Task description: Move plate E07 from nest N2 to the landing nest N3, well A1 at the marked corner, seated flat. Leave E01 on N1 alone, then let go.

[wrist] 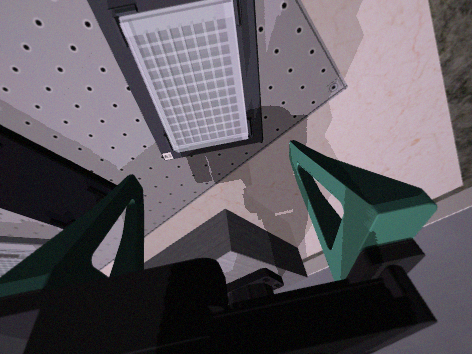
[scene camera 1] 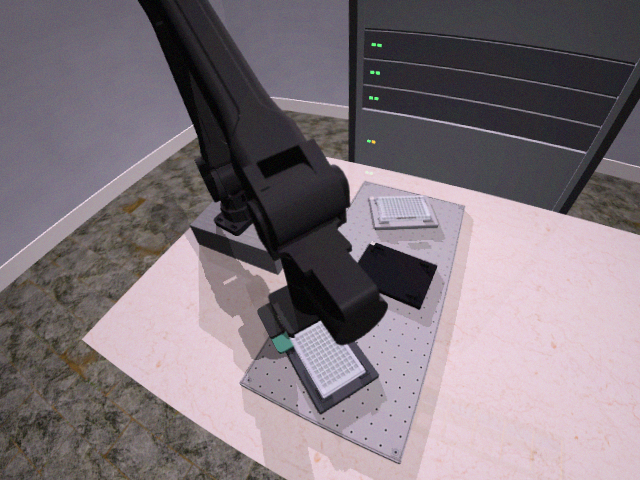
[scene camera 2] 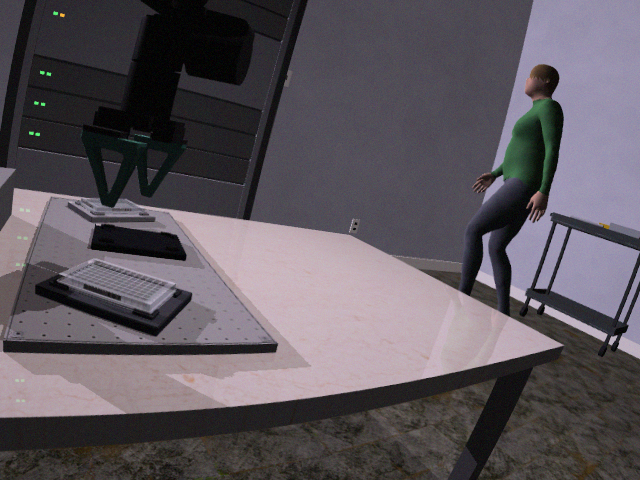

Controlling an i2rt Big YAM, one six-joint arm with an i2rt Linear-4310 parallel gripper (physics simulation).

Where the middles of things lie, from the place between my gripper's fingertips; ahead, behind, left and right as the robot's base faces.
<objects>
I see the black nest [scene camera 1: 405,278] 20 mm ahead of my hand, 250 mm to the left of it and 120 mm below it.
</objects>
